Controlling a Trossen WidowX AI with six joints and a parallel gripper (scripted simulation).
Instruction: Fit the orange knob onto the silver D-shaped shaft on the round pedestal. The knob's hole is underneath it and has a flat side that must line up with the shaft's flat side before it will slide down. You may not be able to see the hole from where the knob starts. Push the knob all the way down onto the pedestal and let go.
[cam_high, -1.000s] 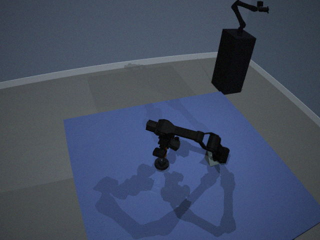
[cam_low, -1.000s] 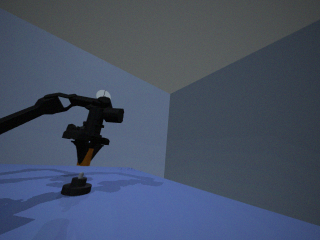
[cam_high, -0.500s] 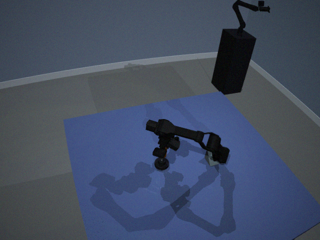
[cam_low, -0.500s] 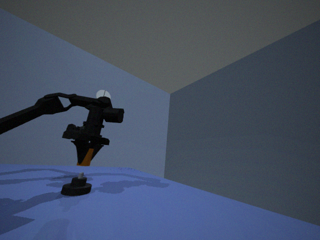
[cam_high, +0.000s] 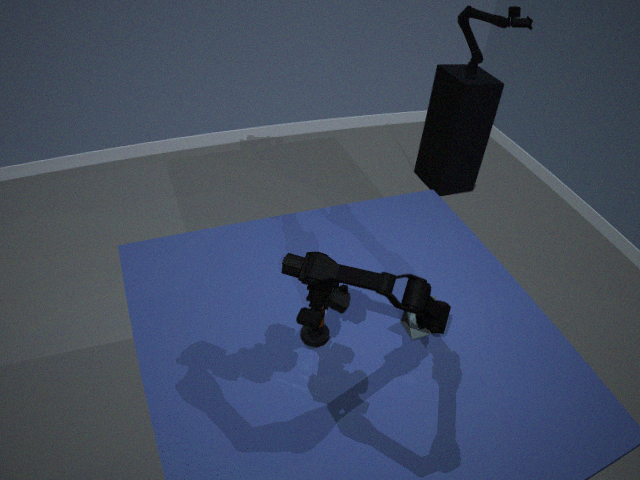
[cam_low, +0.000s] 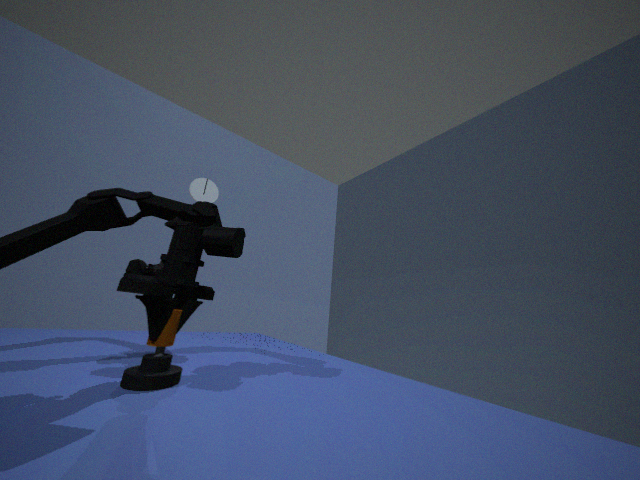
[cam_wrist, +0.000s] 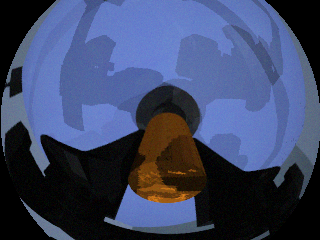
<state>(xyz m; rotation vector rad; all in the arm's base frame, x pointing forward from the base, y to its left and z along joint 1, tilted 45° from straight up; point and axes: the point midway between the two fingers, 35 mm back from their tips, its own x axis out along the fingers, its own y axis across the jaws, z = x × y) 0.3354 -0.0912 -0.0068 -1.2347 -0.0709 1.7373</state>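
The round pedestal is 40 mm below my gripper tip. The rest, counted from my gripper tip: orange knob: 40 mm above.
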